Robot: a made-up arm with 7 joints.
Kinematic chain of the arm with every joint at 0, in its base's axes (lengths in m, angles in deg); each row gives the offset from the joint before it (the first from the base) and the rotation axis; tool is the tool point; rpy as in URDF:
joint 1: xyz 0 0 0.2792 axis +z
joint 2: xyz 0 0 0 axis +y
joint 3: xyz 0 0 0.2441 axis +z
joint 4: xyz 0.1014 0 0 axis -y
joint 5: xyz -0.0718 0 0.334 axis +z
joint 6: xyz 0 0 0 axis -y
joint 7: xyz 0.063 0 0 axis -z
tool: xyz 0 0 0 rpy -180 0 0
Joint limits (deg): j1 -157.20..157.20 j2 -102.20..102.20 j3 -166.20..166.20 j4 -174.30..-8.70 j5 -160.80..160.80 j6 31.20..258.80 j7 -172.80..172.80
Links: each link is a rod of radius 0.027 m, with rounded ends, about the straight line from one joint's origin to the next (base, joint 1, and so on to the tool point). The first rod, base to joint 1, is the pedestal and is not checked.
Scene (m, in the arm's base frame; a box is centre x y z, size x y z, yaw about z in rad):
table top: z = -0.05
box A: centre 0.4 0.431 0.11 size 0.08 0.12 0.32 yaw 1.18
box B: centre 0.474 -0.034 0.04 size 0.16 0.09 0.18 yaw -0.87
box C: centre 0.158 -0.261 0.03 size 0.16 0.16 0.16 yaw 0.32
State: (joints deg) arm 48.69 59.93 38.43 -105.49 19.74 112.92 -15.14
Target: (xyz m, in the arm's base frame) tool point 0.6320 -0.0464 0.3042
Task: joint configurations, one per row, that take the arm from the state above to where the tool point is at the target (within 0.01 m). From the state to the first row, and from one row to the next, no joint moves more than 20 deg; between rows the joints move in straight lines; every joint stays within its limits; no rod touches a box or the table.
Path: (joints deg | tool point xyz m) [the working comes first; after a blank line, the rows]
Joints at the target: -4.07 42.78 1.09 -73.54 20.76 116.45 -15.14
Straight joint move there: touches box A.

1: 41.60 42.02 38.23 -91.00 10.63 106.58 -5.78 | 0.1791 0.5670 0.2590
2: 34.50 24.10 38.04 -76.51 1.52 100.24 3.59 | 0.2544 0.5238 0.5097
3: 27.41 6.19 37.84 -62.03 -7.58 93.90 12.95 | 0.2197 0.4020 0.7383
4: 20.31 -11.72 37.65 -47.54 -16.69 87.56 22.31 | 0.0723 0.2525 0.8866
5: 13.22 -29.64 37.45 -33.05 -25.80 81.22 31.67 | -0.1502 0.1266 0.9151
6: 6.12 -47.55 37.26 -18.56 -34.91 74.88 41.04 | -0.3820 0.0561 0.8142
7: 4.08 -29.49 30.02 -29.56 -23.77 83.19 29.80 | -0.1312 0.1087 0.9231
8: 2.05 -11.42 22.79 -40.55 -12.64 91.51 18.57 | 0.1525 0.1235 0.9163
9: 0.01 6.65 15.56 -51.55 -1.50 99.82 7.33 | 0.4089 0.0970 0.7903
10: -2.03 24.71 8.33 -62.54 9.63 108.14 -3.90 | 0.5813 0.0354 0.5701
11: -4.07 42.78 1.09 -73.54 20.76 116.45 -15.14 | 0.6320 -0.0464 0.3042

